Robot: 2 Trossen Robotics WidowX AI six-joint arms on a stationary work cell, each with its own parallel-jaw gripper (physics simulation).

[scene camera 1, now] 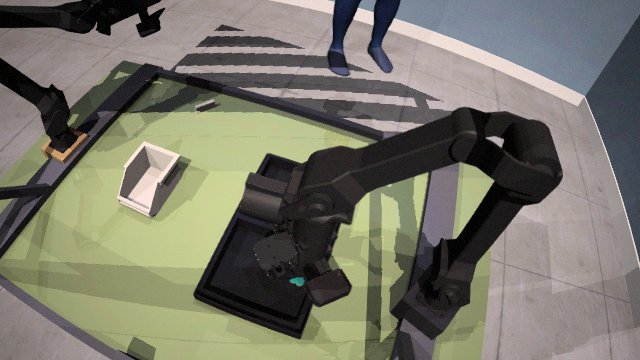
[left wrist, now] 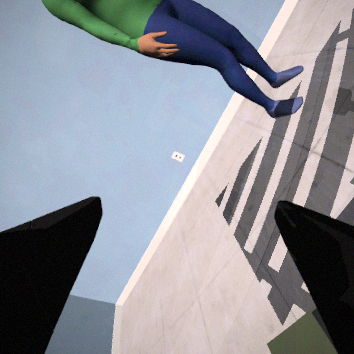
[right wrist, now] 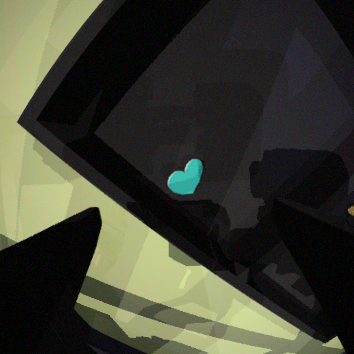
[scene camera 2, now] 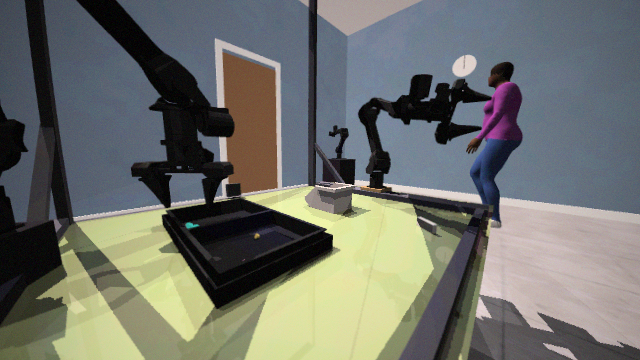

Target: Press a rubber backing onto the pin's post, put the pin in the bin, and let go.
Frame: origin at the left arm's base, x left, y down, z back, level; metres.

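Seen in the pictures: left gripper, between the fingertips: (left wrist: pixel 189 207) (scene camera 2: pixel 486 113); right gripper, between the fingertips: (scene camera 1: pixel 301 272) (right wrist: pixel 187 211) (scene camera 2: pixel 188 208); left arm's base, origin of its link: (scene camera 1: pixel 63 141) (scene camera 2: pixel 376 187); right arm's base, origin of its link: (scene camera 1: pixel 437 296).
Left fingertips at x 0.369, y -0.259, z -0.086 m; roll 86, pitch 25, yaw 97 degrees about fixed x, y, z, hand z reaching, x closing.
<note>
Offsets run from my left fingertips to a thing's middle.
The teal heart-shaped pin {dx -0.421, dy +0.281, dz -0.612 m} (scene camera 1: pixel 297 281) (scene camera 2: pixel 191 225) (right wrist: pixel 186 177) lies face up in one compartment of the black divided tray {dx -0.344, dy +0.272, dz -0.539 m} (scene camera 1: pixel 247 316) (scene camera 2: pixel 275 275) (right wrist: pixel 47 131), near its wall; its post is hidden. A small gold piece {dx -0.287, dy +0.282, dz -0.516 m} (scene camera 2: pixel 256 236) (right wrist: pixel 351 210), perhaps the backing, lies in the other compartment. The pale bin {dx -0.363, dy +0.256, dz -0.224 m} (scene camera 1: pixel 150 186) (scene camera 2: pixel 336 199) stands apart from the tray. My right gripper (scene camera 2: pixel 189 204) (right wrist: pixel 187 211) is open and empty above the pin's compartment. My left gripper (scene camera 2: pixel 485 113) (left wrist: pixel 189 207) is open and empty, raised away from the tray.
A small grey block {dx -0.071, dy +0.281, dz -0.190 m} (scene camera 1: pixel 205 106) (scene camera 2: pixel 427 225) lies near the table's far edge in scene camera 1. The dark frame rail (scene camera 1: pixel 270 106) borders the green table. My right arm hides part of the tray in scene camera 1. People stand beyond the table.
</note>
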